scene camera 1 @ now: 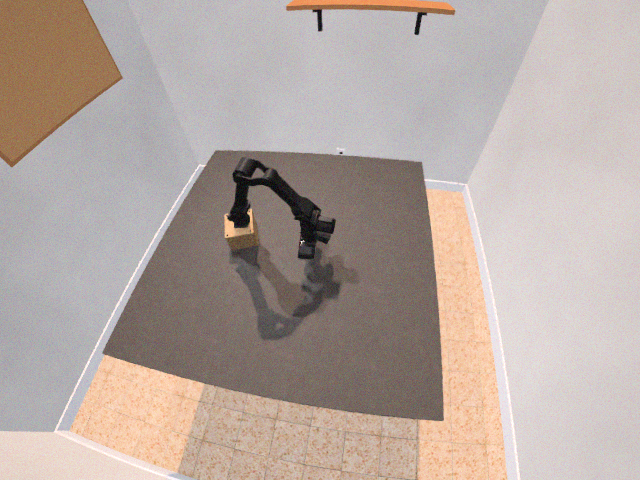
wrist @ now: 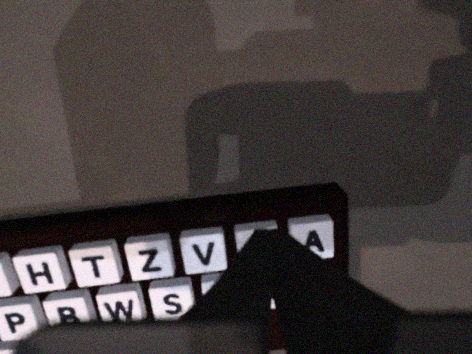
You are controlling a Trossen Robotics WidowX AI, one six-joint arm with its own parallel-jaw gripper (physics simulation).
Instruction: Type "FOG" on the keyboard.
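Places are measured from the arm's base along level axes (x ahead, y left, z up), in centimetres.
Pixels of known places: gripper, fingertip midpoint: (wrist: 267, 241); arm's base, link origin: (scene camera 1: 241, 221).
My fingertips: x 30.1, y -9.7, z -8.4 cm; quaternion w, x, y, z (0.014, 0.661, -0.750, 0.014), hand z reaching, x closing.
Ahead of a thing's pixels: the offset from my fingertips to its top centre. "*": to the spot under its first point. Level surfaces: height alone.
A dark keyboard @[* dx +0.9, dy +0.1, dz -0.6 cm] (wrist: 260, 209) with white letter keys crosses the lower part of the wrist view. Its edge row shows the H key @[dx +0.0, dy +7.6, dz -0.1 cm] (wrist: 40, 272), T key @[dx +0.0, dy +5.8, dz -0.1 cm] (wrist: 93, 266), Z key @[dx -0.1, dy +4.0, dz -0.1 cm] (wrist: 150, 260), V key @[dx -0.2, dy +2.1, dz -0.1 cm] (wrist: 204, 252), a partly covered key @[dx -0.3, dy +0.3, dz -0.1 cm] (wrist: 245, 237) whose letter is hidden, and the A key @[dx -0.3, dy -1.5, dz -0.1 cm] (wrist: 320, 235). P, B, W and S show in the row below. F and G do not show. My gripper (wrist: 267, 241) (scene camera 1: 306, 252) is shut and empty, its tips over the key between V and A. Contact cannot be told. The keyboard cannot be made out in the scene view.
The arm's wooden base block (scene camera 1: 241, 238) stands on the dark grey table top @[dz -1.8 cm] (scene camera 1: 361, 361), left of the gripper. Shadows of the arm fall across the table. An orange wall shelf (scene camera 1: 369, 6) and a brown board (scene camera 1: 51, 77) are on the walls.
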